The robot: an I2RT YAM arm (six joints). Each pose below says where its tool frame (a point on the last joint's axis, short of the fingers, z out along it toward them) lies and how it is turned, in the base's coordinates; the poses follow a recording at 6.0 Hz.
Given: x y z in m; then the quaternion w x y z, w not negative.
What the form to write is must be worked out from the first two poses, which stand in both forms.
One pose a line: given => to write
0.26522 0.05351 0.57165 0.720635 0.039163 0.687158 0.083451 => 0.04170 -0.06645 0.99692 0.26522; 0.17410 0.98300 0.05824 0.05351; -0.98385 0.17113 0.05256 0.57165; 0 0 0 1
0.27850 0.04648 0.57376 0.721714 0.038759 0.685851 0.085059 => 0.04475 -0.06961 0.99657 0.27850; 0.17594 0.98253 0.06073 0.04648; -0.98338 0.17262 0.05621 0.57376; 0 0 0 1
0.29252 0.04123 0.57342 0.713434 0.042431 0.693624 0.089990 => 0.02158 -0.06954 0.99735 0.29252; 0.18727 0.98020 0.06429 0.04123; -0.98207 0.18538 0.03417 0.57342; 0 0 0 1
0.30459 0.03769 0.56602 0.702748 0.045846 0.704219 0.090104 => -0.00809 -0.06207 0.99804 0.30459; 0.19121 0.97956 0.06247 0.03769; -0.98152 0.19134 0.00395 0.56602; 0 0 0 1
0.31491 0.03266 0.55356 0.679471 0.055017 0.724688 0.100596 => -0.07058 -0.05696 0.99588 0.31491; 0.21644 0.97371 0.07104 0.03266; -0.97374 0.22057 -0.05640 0.55356; 0 0 0 1
